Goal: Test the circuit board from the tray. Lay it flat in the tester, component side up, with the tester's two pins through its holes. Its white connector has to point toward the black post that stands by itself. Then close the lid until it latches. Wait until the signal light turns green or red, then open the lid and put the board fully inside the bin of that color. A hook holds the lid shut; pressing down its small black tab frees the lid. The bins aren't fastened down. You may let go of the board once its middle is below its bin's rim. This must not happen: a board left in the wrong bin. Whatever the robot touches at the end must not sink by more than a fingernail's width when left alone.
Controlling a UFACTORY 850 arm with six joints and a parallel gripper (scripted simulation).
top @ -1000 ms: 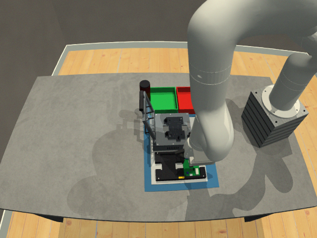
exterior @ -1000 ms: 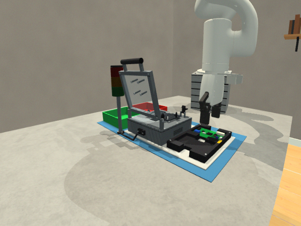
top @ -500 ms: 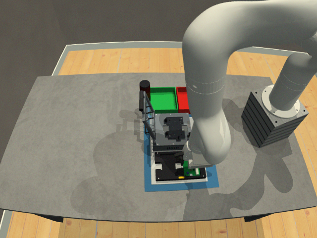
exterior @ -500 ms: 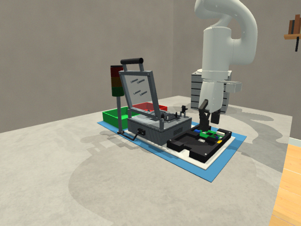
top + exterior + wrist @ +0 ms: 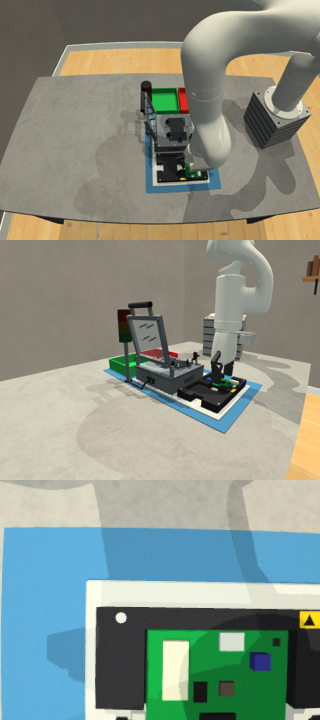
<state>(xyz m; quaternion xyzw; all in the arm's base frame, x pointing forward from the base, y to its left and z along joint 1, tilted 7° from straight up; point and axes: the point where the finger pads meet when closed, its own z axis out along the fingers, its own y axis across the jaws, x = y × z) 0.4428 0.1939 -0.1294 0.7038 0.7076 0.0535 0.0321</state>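
The green circuit board lies 2 cm below my hand. The rest, counted from my hand: tester bed: 7 cm ahead, 16 cm to the right, 3 cm above; tester lid: 19 cm ahead, 17 cm to the right, 14 cm above; black latch block: 11 cm to the right, 5 cm above.
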